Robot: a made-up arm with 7 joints. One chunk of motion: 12 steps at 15 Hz.
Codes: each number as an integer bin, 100 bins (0 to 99) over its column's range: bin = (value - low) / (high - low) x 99, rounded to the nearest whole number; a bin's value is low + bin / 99 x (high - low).
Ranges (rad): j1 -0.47..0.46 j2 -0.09..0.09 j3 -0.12..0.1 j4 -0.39..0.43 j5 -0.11..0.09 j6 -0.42..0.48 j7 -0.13..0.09
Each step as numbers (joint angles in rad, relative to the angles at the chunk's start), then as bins.
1 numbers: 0.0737 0.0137 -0.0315 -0.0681 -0.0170 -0.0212 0.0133
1 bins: 58 57 40 39 46 44 64
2 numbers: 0.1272 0.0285 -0.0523 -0.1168 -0.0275 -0.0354 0.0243
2 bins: 64 65 30 33 41 42 69
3 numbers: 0.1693 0.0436 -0.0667 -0.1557 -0.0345 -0.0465 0.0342
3 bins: 68 73 24 28 37 41 74
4 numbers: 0.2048 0.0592 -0.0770 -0.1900 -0.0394 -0.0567 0.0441
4 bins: 72 82 19 24 35 40 78
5 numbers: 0.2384 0.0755 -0.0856 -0.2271 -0.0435 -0.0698 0.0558
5 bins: 75 91 15 20 33 39 84
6 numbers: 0.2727 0.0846 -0.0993 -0.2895 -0.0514 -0.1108 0.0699
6 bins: 79 96 9 12 29 34 90
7 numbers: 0.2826 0.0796 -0.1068 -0.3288 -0.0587 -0.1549 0.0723
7 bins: 80 93 6 7 25 29 91
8 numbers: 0.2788 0.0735 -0.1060 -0.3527 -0.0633 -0.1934 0.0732
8 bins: 80 90 6 5 23 25 91
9 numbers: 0.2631 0.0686 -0.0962 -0.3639 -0.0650 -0.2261 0.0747
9 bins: 78 87 11 3 22 21 92
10 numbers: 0.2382 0.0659 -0.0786 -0.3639 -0.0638 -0.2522 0.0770
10 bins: 75 86 19 3 23 18 93
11 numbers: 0.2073 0.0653 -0.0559 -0.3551 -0.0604 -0.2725 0.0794
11 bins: 72 85 29 4 25 16 94
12 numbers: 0.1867 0.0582 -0.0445 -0.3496 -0.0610 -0.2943 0.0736
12 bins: 70 82 34 5 24 14 92
